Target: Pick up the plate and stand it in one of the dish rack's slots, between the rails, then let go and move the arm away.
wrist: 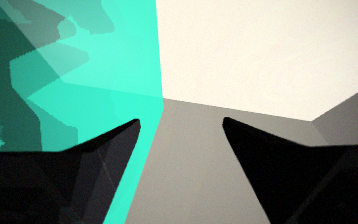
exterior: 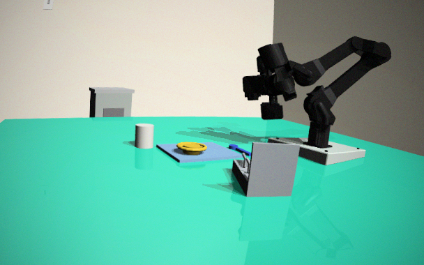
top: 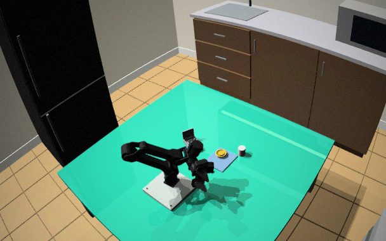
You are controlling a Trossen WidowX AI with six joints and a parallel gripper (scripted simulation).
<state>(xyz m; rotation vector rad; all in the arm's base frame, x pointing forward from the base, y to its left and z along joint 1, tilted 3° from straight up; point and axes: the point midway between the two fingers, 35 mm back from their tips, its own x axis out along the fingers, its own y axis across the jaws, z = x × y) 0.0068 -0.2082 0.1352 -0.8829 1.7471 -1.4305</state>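
Right now my gripper tip is 330 mm short of the yellow plate, 130 mm above it and 120 mm to the right of it. Round my gripper tip: blue spoon 200 mm ahead, 140 mm below, 130 mm to the left; blue-grey mat 300 mm ahead, 140 mm below, 110 mm to the left; white cup 400 mm ahead, 120 mm below, 30 mm to the left.
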